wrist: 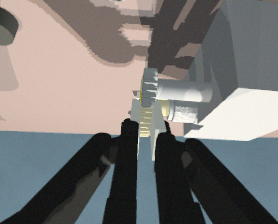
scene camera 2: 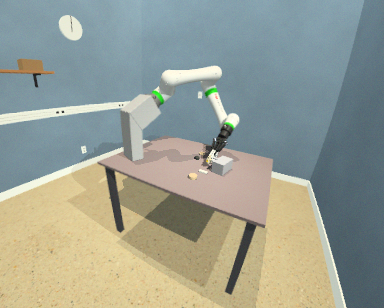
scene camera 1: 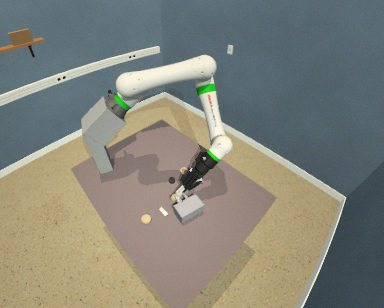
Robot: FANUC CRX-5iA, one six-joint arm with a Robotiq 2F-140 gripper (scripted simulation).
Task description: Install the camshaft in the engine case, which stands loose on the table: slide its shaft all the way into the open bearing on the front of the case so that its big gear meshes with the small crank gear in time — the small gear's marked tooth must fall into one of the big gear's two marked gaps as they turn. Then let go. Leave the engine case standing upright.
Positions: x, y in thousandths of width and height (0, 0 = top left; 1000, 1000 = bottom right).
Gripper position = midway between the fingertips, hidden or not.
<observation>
In view: the gripper (wrist: 520, 502) and a grey engine case (wrist: 822, 471).
</observation>
